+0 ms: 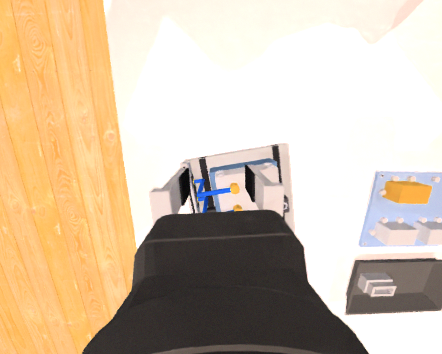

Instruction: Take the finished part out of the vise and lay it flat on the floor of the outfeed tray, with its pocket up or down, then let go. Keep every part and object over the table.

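Frame: origin at the arm's base, x ahead, y left, z up, level; centimetres.
Seen in the pictures: gripper, between the fingertips: (217, 178).
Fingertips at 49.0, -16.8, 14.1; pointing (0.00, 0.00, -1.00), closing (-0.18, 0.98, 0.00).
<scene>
Pixels of each thing's top centre, then the offset from my fingertips to it, as dx, dy, dz. "spot": a spot on its surface instead.
- vise, centre of its top: (254, 252) +13.6, +7.6, -8.7
- outfeed tray, a spot on its surface: (417, 282) spot: +24.2, +51.4, -17.4
- pale slotted base, a spot on its surface: (240, 154) spot: -0.5, +4.1, -16.6
- light-blue plate, centre of its top: (411, 211) +6.8, +42.3, -17.8
- orange block, centre of its top: (415, 195) +2.3, +37.3, -14.2
My gripper (217, 178) is open, with its two grey, black-padded fingers apart and no part between them. It hangs above the vise (226, 176), whose pale jaw block and blue body show between and behind the fingers. The near side of the vise is hidden by the black gripper body, and I cannot make out the finished part in it. The outfeed tray (417, 282), dark grey with low walls, lies at the lower right. Two small grey pieces (376, 284) lie close together at its left side; the nearer one shows a rectangular pocket facing up.
Blue nozzle pipes (216, 192) with orange tips reach over the vise from the left, between the fingers. The vise stands on a pale slotted base (240, 154). A light-blue plate (374, 215) at the right bears an orange block (407, 192) and grey blocks (396, 233) between pins. Wooden floor (60, 150) lies left of the table.
</scene>
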